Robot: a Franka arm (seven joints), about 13 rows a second.
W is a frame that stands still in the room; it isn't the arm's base.
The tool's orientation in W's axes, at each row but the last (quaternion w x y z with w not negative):
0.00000, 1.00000, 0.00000, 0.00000
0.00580, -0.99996, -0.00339, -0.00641
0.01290, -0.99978, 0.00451, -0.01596
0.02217, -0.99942, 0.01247, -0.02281
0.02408, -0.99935, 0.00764, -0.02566
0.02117, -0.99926, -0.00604, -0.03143
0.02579, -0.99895, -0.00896, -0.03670
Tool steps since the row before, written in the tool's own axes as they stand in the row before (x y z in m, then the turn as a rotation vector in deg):
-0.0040, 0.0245, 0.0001, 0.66, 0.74, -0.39
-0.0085, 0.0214, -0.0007, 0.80, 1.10, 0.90
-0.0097, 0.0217, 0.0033, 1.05, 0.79, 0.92
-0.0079, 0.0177, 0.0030, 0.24, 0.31, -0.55
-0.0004, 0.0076, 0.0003, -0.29, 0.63, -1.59
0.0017, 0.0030, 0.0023, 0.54, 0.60, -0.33
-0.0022, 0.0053, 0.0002, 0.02, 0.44, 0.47
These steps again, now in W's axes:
-0.0040, -0.0245, -0.0001, 0.66, -0.74, 0.39
-0.0084, -0.0215, 0.0003, 0.82, -1.08, -0.90
-0.0098, -0.0215, -0.0042, 1.07, -0.78, -0.91
-0.0082, -0.0173, -0.0041, 0.21, -0.34, 0.55
-0.0005, -0.0076, -0.0007, -0.38, -0.70, 1.54
0.0019, -0.0029, -0.0023, 0.53, -0.61, 0.34
-0.0021, -0.0053, -0.0006, 0.06, -0.41, -0.49

